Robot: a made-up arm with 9 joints. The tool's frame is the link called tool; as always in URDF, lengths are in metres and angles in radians.
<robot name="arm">
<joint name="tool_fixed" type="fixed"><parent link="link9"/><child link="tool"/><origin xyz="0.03 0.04 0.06" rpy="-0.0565 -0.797 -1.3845"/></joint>
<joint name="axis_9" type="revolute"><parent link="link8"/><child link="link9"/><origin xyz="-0.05 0 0" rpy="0 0 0"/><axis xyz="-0.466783 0.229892 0.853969"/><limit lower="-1.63" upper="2.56"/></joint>
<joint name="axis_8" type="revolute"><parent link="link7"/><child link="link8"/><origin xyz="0.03 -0.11 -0.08" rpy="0 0 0"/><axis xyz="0.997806 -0.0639 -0.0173"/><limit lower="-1.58" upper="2.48"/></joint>
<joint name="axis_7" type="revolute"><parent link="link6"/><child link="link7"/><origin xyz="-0.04 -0.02 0.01" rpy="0 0 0"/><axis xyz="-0.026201 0.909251 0.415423"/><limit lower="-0.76" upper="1.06"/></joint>
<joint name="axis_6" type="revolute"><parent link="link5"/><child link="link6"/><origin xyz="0.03 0.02 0" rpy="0 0 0"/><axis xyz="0 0 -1"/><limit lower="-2.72" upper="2.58"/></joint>
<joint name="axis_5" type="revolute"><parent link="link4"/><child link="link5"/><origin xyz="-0.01 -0.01 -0.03" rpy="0 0 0"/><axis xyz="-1 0 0"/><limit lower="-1.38" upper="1.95"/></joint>
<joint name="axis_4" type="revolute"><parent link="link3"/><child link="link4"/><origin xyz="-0.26 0.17 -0.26" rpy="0 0 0"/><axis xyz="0 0 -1"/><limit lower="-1.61" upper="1.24"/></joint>
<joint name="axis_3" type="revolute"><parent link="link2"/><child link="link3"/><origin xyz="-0.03 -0.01 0.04" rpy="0 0 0"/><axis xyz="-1 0 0"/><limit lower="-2.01" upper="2.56"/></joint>
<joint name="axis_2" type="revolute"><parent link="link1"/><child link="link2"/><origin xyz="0.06 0 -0.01" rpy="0 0 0"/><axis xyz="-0.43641 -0.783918 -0.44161"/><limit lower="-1.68" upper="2.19"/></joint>
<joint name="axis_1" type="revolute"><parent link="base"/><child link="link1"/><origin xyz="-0.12 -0.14 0.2" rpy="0 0 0"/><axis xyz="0 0 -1"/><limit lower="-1.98" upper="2.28"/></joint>
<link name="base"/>
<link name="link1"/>
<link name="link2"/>
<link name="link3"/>
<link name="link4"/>
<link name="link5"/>
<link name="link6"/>
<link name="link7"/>
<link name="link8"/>
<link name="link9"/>
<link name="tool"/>
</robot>
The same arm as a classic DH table. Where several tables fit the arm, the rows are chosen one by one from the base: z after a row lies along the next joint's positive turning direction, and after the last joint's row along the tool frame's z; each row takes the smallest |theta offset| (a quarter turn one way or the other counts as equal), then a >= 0, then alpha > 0; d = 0 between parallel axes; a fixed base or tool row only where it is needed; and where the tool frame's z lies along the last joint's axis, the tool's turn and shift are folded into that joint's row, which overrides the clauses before.
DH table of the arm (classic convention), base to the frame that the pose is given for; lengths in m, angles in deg. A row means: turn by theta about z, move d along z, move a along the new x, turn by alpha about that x. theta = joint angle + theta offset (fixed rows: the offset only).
base (fixed): a -0.1844, alpha 180.00, d 0.0000, theta0 49.40
axis_1: a 0.0524, alpha -63.79, d -0.1756, theta0 78.50
axis_2: a 0.0398, alpha -64.12, d -0.0447, theta0 76.19
axis_3: a -0.1700, alpha 90.00, d 0.2953, theta0 -60.61
axis_4: a 0.0100, alpha -90.00, d 0.2900, theta0 0.00
axis_5: a -0.0200, alpha 90.00, d -0.0200, theta0 0.00
axis_6: a 0.0406, alpha -114.54, d -0.0186, theta0 88.35
axis_7: a -0.0273, alpha -95.25, d -0.1523, theta0 88.69
axis_8: a 0.0029, alpha 119.68, d -0.0245, theta0 52.16
axis_9: a 0.0362, alpha -37.30, d -0.0228, theta0 60.44
tool (fixed): a 0.0000, alpha 0.00, d 0.0847, theta0 -40.36
Joint limits (deg, base to tool): -113.45..130.63 -96.26..125.48 -115.16..146.68 -92.25..71.05 -79.07..111.73 -155.84..147.82 -43.54..60.73 -90.53..142.09 -93.39..146.68

